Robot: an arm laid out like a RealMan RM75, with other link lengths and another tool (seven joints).
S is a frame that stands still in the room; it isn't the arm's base.
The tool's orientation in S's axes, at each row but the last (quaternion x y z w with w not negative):
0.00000 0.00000 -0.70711 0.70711
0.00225 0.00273 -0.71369 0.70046
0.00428 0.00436 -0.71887 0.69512
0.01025 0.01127 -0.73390 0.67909
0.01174 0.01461 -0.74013 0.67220
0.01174 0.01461 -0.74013 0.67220
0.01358 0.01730 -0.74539 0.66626
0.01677 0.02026 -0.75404 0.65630
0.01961 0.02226 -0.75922 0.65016
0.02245 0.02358 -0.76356 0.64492
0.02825 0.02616 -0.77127 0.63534
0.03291 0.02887 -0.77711 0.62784
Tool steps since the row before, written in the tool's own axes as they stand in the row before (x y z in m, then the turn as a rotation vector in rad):
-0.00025 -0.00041 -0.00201 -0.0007 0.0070 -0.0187
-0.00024 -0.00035 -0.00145 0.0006 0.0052 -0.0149
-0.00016 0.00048 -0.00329 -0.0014 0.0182 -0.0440
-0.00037 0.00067 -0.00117 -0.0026 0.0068 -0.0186
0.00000 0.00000 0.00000 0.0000 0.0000 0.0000
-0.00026 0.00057 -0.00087 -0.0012 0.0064 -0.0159
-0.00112 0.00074 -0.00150 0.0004 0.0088 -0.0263
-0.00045 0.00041 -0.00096 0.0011 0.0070 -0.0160
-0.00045 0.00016 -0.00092 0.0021 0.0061 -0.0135
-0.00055 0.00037 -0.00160 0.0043 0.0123 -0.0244
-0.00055 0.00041 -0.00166 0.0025 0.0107 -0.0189
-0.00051 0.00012 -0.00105 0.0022 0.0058 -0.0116
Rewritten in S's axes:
-0.00041 0.00025 -0.00201 0.0070 0.0007 -0.0187
-0.00035 0.00026 -0.00145 0.0052 -0.0006 -0.0149
0.00049 0.00018 -0.00329 0.0182 0.0013 -0.0440
0.00070 0.00035 -0.00116 0.0070 0.0026 -0.0185
0.00000 0.00000 0.00000 0.0000 0.0000 0.0000
0.00059 0.00024 -0.00086 0.0064 0.0012 -0.0159
0.00086 0.00110 -0.00146 0.0086 -0.0002 -0.0264
0.00047 0.00044 -0.00094 0.0068 -0.0012 -0.0161
0.00023 0.00047 -0.00089 0.0057 -0.0022 -0.0137
0.00046 0.00058 -0.00156 0.0115 -0.0047 -0.0247
0.00052 0.00059 -0.00161 0.0102 -0.0031 -0.0191
0.00024 0.00056 -0.00100 0.0054 -0.0024 -0.0118

